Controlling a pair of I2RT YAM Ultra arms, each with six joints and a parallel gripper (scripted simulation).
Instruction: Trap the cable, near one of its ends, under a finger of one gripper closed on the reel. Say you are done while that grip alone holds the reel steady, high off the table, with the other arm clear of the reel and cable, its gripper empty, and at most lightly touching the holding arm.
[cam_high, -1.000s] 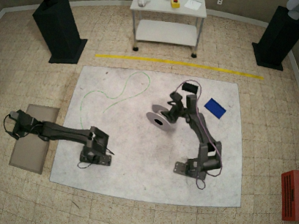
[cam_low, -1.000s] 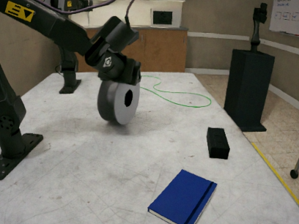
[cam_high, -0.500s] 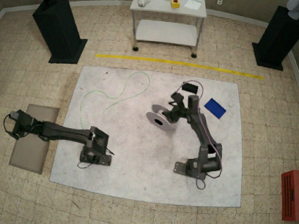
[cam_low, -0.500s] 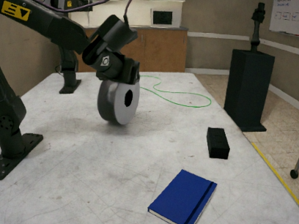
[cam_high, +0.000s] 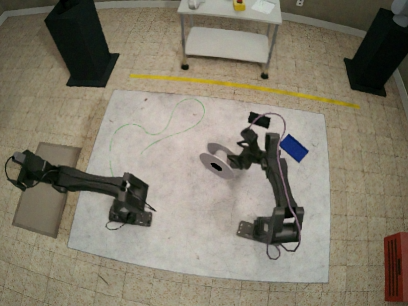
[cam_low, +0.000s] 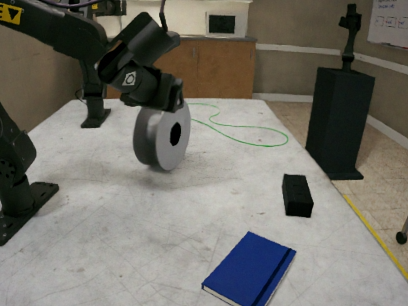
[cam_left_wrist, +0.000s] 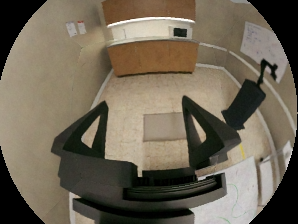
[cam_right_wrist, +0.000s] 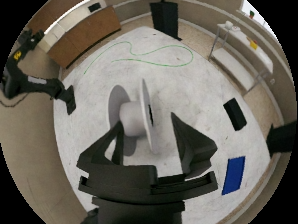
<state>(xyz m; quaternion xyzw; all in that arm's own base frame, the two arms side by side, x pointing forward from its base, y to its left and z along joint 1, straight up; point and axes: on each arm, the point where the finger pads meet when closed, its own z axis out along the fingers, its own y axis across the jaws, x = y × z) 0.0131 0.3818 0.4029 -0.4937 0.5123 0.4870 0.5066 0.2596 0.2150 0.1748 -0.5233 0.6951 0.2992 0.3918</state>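
Right now the grey reel is 10 mm behind my right hand, 50 mm to the left of it and 90 mm below it. From my right hand the other things lie so: black block 270 mm ahead, 130 mm to the right, 160 mm below; blue notebook 140 mm ahead, 310 mm to the right, 170 mm below.
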